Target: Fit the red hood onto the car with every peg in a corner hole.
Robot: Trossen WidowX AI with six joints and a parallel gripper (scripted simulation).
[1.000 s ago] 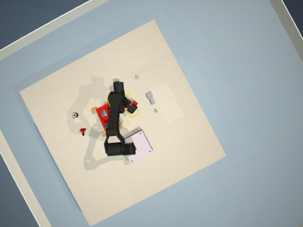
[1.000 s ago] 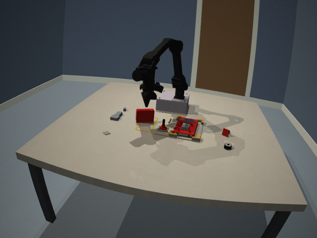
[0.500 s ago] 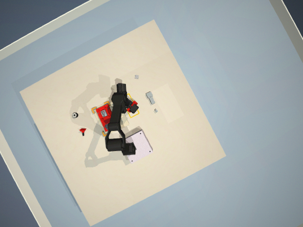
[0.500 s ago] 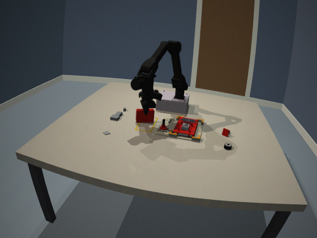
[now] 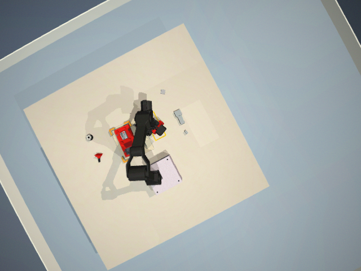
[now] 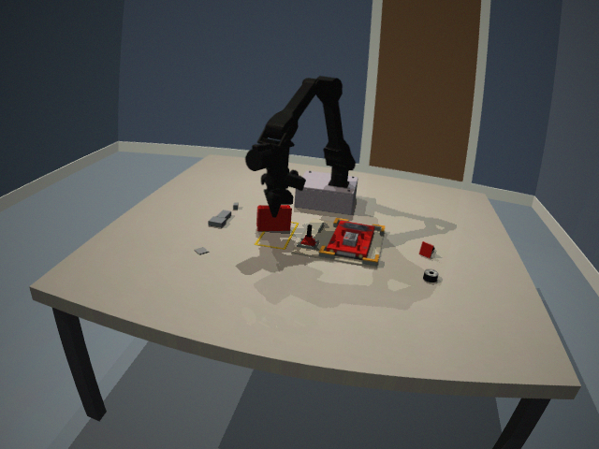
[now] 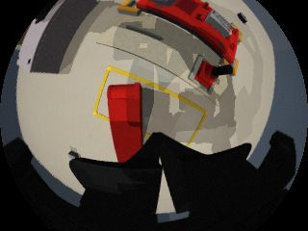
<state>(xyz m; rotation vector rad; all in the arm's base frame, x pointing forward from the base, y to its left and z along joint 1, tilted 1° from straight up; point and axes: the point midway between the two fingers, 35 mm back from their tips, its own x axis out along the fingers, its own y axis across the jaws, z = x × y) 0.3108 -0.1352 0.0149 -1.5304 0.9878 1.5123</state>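
Right now the red hood is 3 cm behind my gripper tip, 1 cm to the right of it and 2 cm below it. Also, from my gripper tip: grey engine block: 2 cm ahead, 23 cm to the left, 3 cm below; then black wheel: 12 cm ahead, 45 cm to the left, 4 cm below.
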